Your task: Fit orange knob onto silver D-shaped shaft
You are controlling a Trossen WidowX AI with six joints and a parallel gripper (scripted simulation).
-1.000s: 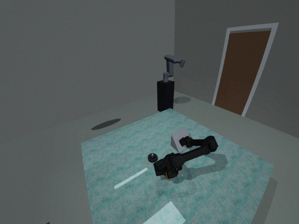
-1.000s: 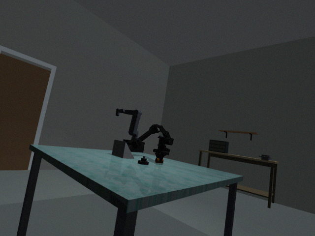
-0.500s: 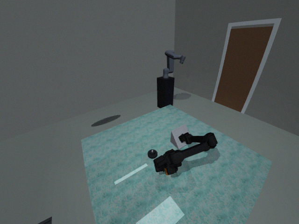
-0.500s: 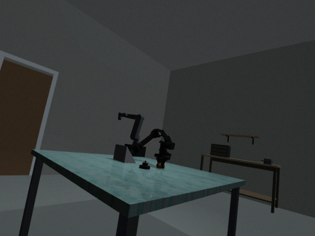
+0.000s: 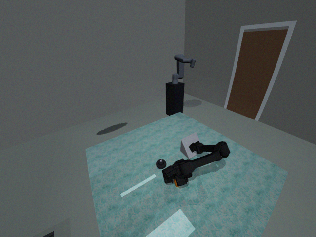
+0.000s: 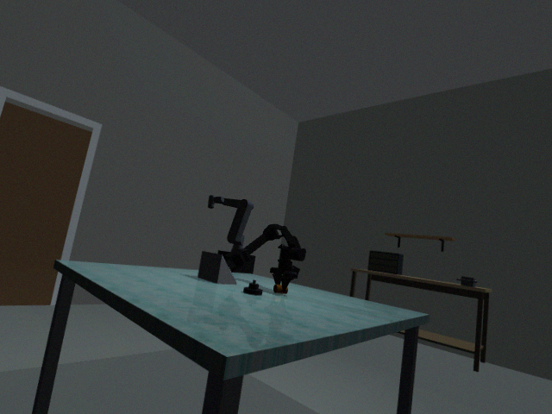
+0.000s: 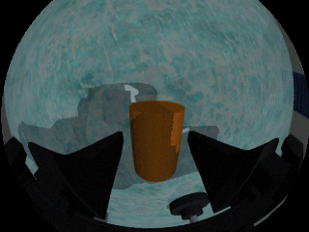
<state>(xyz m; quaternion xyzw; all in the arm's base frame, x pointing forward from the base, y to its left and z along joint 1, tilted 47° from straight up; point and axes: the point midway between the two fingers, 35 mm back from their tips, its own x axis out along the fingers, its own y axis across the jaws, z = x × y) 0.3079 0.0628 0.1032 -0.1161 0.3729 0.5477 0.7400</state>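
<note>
Right now the orange knob is 1 cm ahead of my gripper tip, 1 cm to the left of it and 1 cm above it. The rest, counted from my gripper tip: round black pedestal: 1 cm behind, 19 cm to the right, 2 cm above.
</note>
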